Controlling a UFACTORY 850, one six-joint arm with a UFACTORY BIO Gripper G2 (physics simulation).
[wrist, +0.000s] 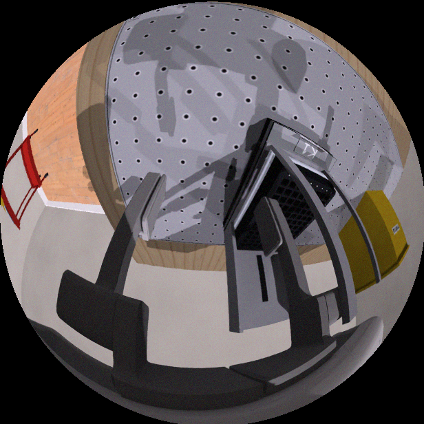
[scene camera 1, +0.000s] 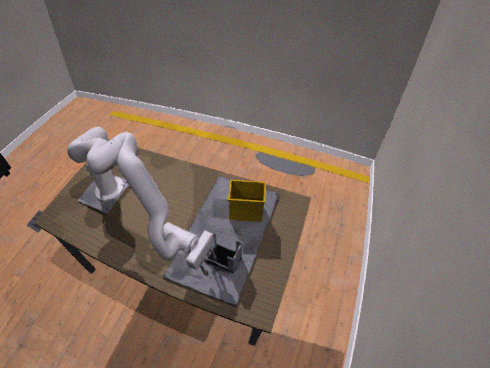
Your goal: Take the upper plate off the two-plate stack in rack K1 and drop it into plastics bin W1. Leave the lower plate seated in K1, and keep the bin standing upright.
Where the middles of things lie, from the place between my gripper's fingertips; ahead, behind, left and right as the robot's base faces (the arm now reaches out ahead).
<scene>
The yellow plastics bin W1 (scene camera 1: 246, 199) lies 390 mm to the left of my hand, 40 mm above it and 20 mm behind it.
</scene>
